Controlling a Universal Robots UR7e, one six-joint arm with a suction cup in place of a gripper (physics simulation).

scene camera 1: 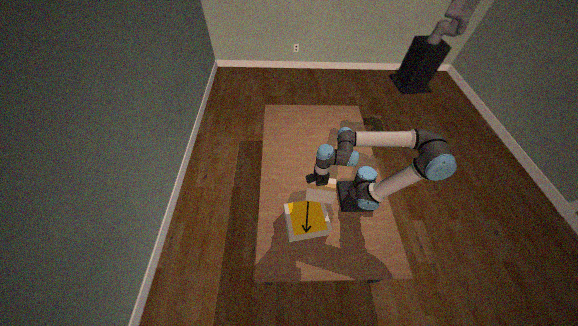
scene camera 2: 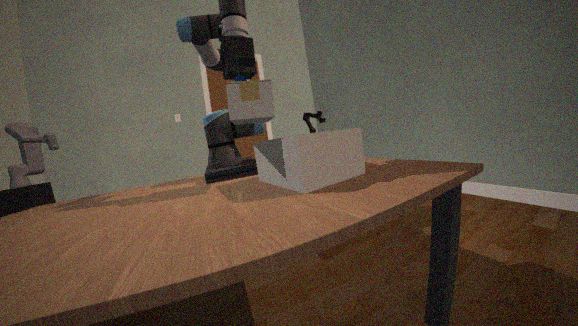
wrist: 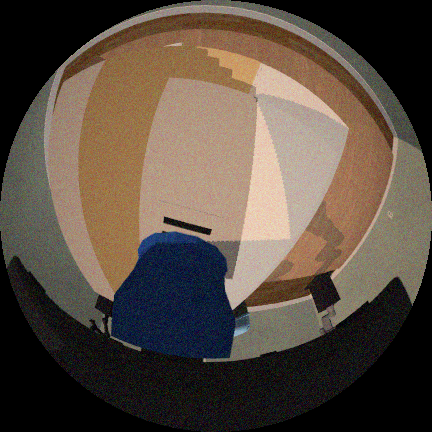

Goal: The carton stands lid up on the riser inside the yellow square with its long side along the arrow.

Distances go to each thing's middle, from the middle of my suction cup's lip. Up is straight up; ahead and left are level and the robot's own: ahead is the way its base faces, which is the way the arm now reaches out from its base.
Scene:
The carton [scene camera 2: 251, 101] is 10 mm behind my suction cup, 20 mm to the left of it and 60 mm below it. The rest, counted from my suction cup: riser [scene camera 2: 303, 163] 80 mm ahead, 130 mm to the left, 230 mm below.

